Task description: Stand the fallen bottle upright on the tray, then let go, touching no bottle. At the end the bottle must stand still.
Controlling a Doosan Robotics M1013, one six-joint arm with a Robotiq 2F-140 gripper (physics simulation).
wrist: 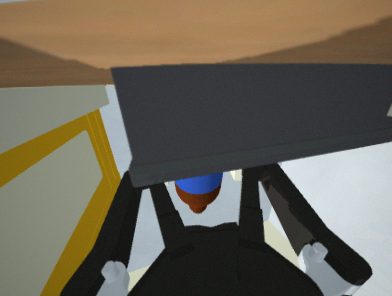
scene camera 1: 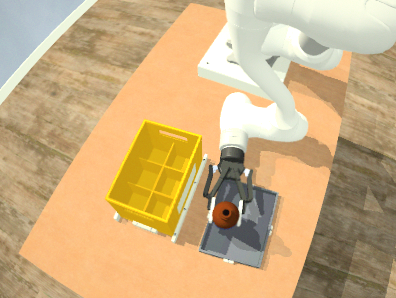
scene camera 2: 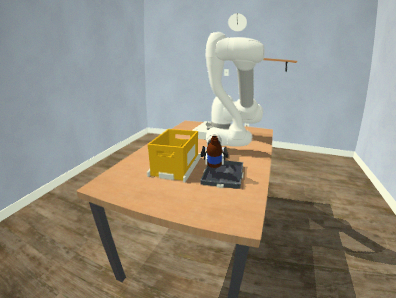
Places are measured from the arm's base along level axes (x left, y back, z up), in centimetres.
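Pixels of known places: gripper, fingertip midpoint: (scene camera 2: 214, 161); arm's base at its link origin: (scene camera 2: 220, 128).
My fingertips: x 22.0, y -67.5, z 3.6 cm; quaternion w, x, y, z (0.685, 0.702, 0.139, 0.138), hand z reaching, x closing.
Observation:
Ahead of a thing's pixels: the offset from my fingertips to its top centre. Level surfaces: height alone.
The brown bottle with a blue label @(dz +13.4, dx -0.5, dy +0.8 cm) (scene camera 1: 226, 216) (scene camera 2: 214, 156) (wrist: 198, 186) is upright, neck up, over the left rear part of the dark grey tray @(dz -6.2, dx +3.4, dy +4.8 cm) (scene camera 1: 217, 245) (scene camera 2: 212, 183) (wrist: 240, 115). My gripper (scene camera 1: 226, 214) (scene camera 2: 215, 157) is shut on the bottle, with one finger on its left and one on its right. In the wrist view the tray hides the bottle's lower part and the fingertips. Whether the bottle's base touches the tray floor cannot be told.
A yellow crate with empty compartments @(dz +8.8, dx -23.9, dy +2.1 cm) (scene camera 1: 127, 170) (scene camera 2: 160, 167) (wrist: 95, 210) stands left of the tray, close to the gripper's left finger. White rails lie along the crate's base. Crate and tray stand on the wooden table @(dz -8.8 cm) (scene camera 1: 90, 210) (scene camera 2: 150, 197) (wrist: 175, 30). The arm's base is at the back.

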